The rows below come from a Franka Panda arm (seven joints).
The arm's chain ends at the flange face. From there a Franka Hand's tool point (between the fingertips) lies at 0.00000 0.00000 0.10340 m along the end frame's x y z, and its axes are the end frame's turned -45 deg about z.
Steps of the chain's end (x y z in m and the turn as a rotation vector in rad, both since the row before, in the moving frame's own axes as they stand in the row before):
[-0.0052 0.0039 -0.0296 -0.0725 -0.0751 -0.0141]
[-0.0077 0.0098 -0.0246 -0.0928 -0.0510 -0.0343]
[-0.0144 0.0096 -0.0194 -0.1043 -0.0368 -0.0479]
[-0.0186 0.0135 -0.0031 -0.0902 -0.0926 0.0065]
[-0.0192 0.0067 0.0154 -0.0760 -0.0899 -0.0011]
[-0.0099 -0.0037 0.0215 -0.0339 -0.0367 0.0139]
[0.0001 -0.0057 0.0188 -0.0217 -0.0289 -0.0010]
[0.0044 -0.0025 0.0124 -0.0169 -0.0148 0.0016]
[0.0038 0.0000 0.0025 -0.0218 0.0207 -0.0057]
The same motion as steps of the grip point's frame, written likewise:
[-0.0172 -0.0010 -0.0302 0.0018 -0.1044 -0.0141]
[-0.0228 0.0047 -0.0252 -0.0296 -0.1017 -0.0343]
[-0.0271 0.0018 -0.0200 -0.0477 -0.0998 -0.0479]
[-0.0360 -0.0038 -0.0040 0.0017 -0.1293 0.0065]
[-0.0304 -0.0098 0.0147 0.0098 -0.1173 -0.0011]
[-0.0095 -0.0099 0.0214 0.0020 -0.0499 0.0139]
[0.0004 -0.0045 0.0187 0.0051 -0.0358 -0.0010]
[0.0026 0.0015 0.0124 -0.0015 -0.0224 0.0016]
[0.0026 0.0058 0.0025 -0.0301 -0.0008 -0.0057]

